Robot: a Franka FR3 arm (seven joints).
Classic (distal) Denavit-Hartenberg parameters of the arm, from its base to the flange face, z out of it. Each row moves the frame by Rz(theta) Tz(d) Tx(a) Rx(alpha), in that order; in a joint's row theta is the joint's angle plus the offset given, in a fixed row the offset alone. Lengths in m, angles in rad.
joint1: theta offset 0; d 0.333; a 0; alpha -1.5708
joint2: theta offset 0; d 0; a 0; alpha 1.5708
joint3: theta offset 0; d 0.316; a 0.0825; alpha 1.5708
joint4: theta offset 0; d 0; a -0.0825; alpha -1.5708
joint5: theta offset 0; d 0.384; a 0; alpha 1.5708
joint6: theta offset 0; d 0; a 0.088; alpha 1.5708
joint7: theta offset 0; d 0.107; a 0; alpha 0
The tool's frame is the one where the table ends.
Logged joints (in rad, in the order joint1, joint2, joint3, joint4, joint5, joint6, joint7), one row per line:
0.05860 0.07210 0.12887 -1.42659 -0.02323 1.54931 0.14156
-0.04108 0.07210 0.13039 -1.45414 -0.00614 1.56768 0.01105
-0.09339 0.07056 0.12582 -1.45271 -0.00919 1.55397 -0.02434
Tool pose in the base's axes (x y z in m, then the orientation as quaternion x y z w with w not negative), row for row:
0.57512 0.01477 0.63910 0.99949 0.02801 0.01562 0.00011
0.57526 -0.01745 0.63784 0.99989 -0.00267 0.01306 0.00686
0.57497 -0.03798 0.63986 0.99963 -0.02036 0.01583 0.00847
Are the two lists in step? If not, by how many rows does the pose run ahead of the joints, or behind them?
The pose runs 2 rows ahead of the joints: the pose in row i belongs to the joints in row i + 2.
